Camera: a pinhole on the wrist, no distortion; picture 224 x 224 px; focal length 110.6 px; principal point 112.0 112.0 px. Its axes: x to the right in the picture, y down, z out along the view. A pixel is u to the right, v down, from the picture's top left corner.
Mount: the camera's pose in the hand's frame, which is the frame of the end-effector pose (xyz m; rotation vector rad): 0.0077 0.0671 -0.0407 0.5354 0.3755 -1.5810
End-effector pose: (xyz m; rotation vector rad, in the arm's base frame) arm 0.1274 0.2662 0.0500 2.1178 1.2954 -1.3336
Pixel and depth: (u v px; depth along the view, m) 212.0 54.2 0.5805
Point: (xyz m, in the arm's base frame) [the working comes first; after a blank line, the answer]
In the camera's frame: 0.5249 -0.3034 0.5805

-0.5455 0.3377 0.4178
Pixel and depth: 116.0 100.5 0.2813
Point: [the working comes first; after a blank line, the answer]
In the camera's frame: 0.0102 -0.0292 0.2813

-0.0573 0.1641 0.0163
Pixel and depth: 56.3 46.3 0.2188
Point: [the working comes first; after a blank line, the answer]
In the camera's frame: -0.1102 -0.1300 0.2188

0.0436 0.0366 0.0621
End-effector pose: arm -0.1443 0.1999 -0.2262 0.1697 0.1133 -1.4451
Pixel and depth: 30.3 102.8 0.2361
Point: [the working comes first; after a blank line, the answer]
In the camera's frame: -0.1744 -0.0196 0.2361

-0.0684 0.1967 0.0295
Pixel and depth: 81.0 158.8 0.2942
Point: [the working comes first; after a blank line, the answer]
In the camera's frame: -0.0825 0.1245 0.2942

-0.1718 0.0500 0.0091
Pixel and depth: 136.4 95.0 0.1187
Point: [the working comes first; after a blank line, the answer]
In the camera's frame: 0.0262 -0.0182 0.1187

-0.1657 0.2139 -0.1809
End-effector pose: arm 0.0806 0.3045 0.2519 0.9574 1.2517 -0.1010
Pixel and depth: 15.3 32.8 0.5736
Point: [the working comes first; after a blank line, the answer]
In the camera's frame: -0.5015 -0.4108 0.5736

0.5451 -0.1995 0.7411
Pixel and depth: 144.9 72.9 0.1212
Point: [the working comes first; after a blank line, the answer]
In the camera's frame: 0.0361 -0.0428 0.1212

0.0770 0.2436 0.2790
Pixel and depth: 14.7 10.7 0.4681
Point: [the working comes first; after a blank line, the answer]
In the camera's frame: -0.4118 -0.4287 0.4681

0.4287 -0.1224 0.7397
